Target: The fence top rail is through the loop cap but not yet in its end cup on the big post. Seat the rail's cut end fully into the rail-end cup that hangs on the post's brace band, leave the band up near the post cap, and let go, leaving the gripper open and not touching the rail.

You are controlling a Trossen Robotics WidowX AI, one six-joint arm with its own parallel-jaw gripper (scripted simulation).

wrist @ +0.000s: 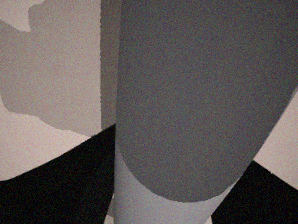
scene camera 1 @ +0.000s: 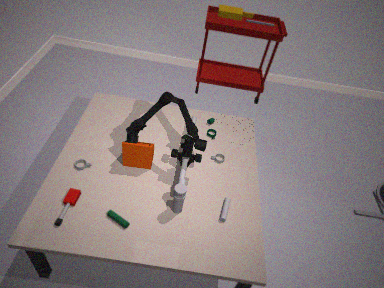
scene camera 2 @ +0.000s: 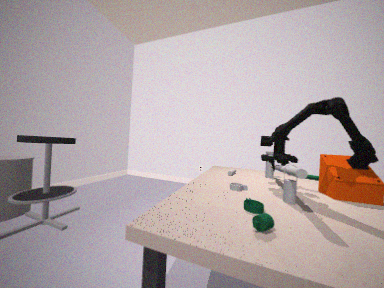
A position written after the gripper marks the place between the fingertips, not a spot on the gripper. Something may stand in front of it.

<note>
The gripper [wrist: 165,138] carries a top rail [wrist: 197,95].
</note>
